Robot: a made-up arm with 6 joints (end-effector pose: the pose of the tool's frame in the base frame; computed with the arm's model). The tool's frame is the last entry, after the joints.
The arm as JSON. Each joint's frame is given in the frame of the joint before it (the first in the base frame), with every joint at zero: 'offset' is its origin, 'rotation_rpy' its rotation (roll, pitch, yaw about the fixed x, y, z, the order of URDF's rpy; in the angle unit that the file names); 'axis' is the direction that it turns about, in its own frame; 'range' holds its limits. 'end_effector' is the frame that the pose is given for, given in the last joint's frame.
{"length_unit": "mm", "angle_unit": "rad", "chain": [
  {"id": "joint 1", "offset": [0.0, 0.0, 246.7], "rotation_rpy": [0.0, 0.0, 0.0], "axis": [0.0, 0.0, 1.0], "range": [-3.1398, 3.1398]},
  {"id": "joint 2", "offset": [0.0, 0.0, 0.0], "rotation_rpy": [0.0, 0.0, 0.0], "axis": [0.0, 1.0, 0.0], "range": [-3.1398, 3.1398]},
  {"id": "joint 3", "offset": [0.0, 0.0, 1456.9], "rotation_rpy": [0.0, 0.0, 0.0], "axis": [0.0, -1.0, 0.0], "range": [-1.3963, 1.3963]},
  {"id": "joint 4", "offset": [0.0, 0.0, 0.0], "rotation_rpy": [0.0, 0.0, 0.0], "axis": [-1.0, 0.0, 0.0], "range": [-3.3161, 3.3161]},
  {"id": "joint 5", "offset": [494.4, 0.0, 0.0], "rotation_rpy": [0.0, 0.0, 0.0], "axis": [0.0, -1.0, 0.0], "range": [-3.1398, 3.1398]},
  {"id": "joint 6", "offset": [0.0, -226.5, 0.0], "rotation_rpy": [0.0, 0.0, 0.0], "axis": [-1.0, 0.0, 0.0], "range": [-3.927, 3.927]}
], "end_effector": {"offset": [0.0, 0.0, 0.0], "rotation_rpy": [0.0, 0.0, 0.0]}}
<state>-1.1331 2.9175 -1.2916 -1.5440 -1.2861 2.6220</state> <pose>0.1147 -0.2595 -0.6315 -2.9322 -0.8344 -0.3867</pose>
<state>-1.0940 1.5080 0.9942 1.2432 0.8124 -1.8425</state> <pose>0.8485 -1.8015 0.2819 0.8724 -0.0151 -0.3646</pose>
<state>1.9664 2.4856 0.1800 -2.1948 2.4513 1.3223</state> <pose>-0.2843 0.3373 -1.1514 -1.8427 -1.1631 -0.7850</pose>
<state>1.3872 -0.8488 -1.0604 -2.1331 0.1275 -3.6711</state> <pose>-0.2374 -0.6173 0.9184 -0.6101 -0.0869 1.3082</pose>
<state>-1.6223 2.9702 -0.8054 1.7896 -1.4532 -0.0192</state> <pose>0.0636 0.2779 -1.0741 0.0452 1.2970 2.5350</pose>
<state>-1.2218 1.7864 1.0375 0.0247 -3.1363 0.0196</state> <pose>0.3990 -1.7587 -0.3975 -1.4172 -2.0284 -0.5483</pose>
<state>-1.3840 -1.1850 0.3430 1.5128 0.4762 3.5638</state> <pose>-0.3016 1.5251 1.2985 -0.2062 -1.1037 -0.0356</pose>
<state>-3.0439 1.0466 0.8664 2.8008 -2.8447 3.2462</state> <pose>-1.7320 -0.3842 0.9618 2.6350 0.1224 0.6779</pose>
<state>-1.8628 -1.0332 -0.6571 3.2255 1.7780 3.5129</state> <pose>0.4420 0.6864 1.1567 1.0054 1.2288 -1.3231</pose>
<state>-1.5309 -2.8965 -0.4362 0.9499 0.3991 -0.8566</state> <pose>-0.1657 0.8476 -0.9984 -2.2433 -1.6662 -0.4005</pose>
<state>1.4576 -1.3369 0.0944 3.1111 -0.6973 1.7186</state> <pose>-0.3780 -1.3211 1.0749 -2.0004 0.8003 -1.9550</pose>
